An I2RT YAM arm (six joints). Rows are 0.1 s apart.
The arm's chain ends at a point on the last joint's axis. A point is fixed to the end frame.
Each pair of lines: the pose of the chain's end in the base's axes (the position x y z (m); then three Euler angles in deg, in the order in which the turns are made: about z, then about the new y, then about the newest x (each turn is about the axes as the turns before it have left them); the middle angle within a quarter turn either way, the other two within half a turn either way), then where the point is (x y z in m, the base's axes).
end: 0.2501 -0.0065 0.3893 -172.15 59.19 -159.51
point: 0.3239 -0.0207 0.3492
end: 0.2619 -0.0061 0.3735 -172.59 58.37 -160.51
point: 0.3352 -0.0195 0.3321
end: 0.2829 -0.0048 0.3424 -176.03 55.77 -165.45
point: 0.3542 -0.0154 0.2969
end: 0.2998 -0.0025 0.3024 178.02 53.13 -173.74
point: 0.3690 -0.0082 0.2529
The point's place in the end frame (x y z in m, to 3 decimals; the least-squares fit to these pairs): -0.002 0.006 0.085
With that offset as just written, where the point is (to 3 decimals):
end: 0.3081 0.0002 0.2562 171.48 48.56 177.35
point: 0.374 0.000 0.202
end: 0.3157 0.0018 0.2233 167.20 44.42 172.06
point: 0.378 0.006 0.165
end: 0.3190 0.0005 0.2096 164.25 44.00 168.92
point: 0.381 0.006 0.152
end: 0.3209 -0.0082 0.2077 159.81 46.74 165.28
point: 0.387 -0.003 0.154
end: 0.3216 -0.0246 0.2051 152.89 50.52 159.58
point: 0.392 -0.021 0.157
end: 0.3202 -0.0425 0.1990 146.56 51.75 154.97
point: 0.393 -0.041 0.154
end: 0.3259 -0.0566 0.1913 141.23 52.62 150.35
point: 0.400 -0.056 0.150
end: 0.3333 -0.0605 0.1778 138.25 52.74 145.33
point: 0.409 -0.057 0.139
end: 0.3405 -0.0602 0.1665 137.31 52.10 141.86
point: 0.417 -0.053 0.129
